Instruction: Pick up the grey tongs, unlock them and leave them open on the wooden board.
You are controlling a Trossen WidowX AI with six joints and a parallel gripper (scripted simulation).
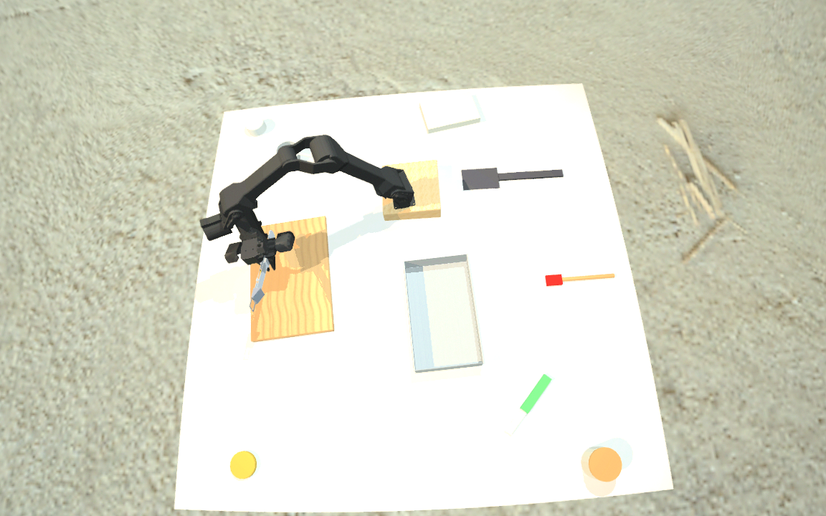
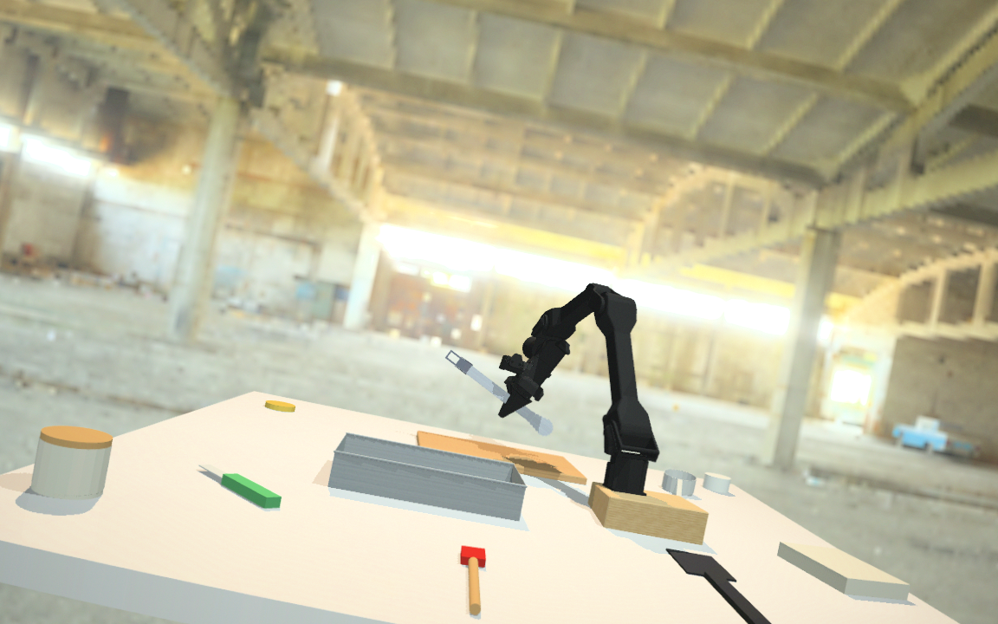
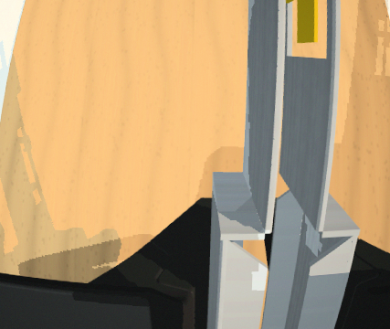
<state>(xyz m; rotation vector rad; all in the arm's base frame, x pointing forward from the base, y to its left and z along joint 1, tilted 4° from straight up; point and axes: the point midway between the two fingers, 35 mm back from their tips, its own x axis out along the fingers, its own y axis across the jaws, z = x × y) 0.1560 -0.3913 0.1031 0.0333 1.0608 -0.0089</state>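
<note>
Now: gripper tip 10 mm past the wooden board, 20 mm to the right of it and 90 mm above it. From my gripper tip the other things lie so: roasting tin: 190 mm ahead, 440 mm to the left, 70 mm below; then black spatula: 210 mm behind, 720 mm to the left, 90 mm below; then yellow disc: 500 mm ahead, 150 mm to the right, 80 mm below.
</note>
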